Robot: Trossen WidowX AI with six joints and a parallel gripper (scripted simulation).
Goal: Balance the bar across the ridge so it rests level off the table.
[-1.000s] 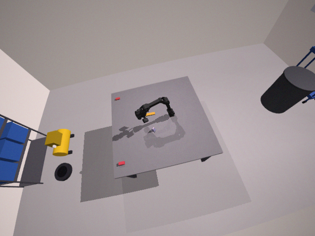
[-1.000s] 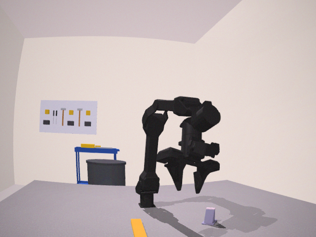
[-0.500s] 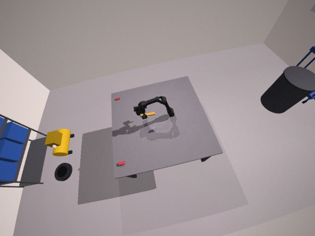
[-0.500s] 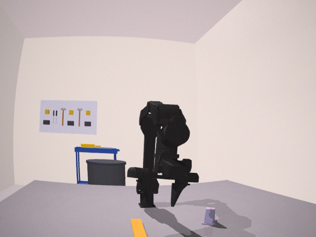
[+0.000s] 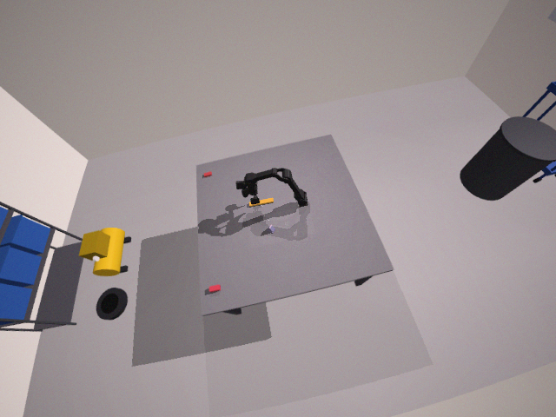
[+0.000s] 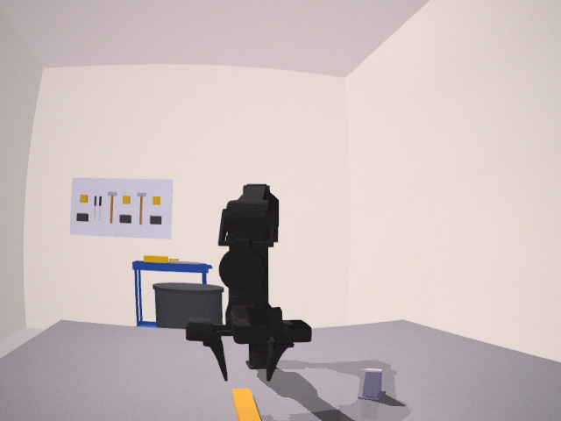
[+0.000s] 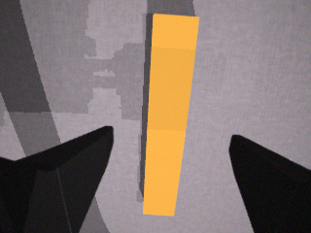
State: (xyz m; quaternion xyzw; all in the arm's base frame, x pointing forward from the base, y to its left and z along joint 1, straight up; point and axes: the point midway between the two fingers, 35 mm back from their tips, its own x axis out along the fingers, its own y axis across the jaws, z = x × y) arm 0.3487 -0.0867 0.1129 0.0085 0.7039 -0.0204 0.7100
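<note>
My gripper tip is 70 mm above the orange bar and 30 mm past it.
</note>
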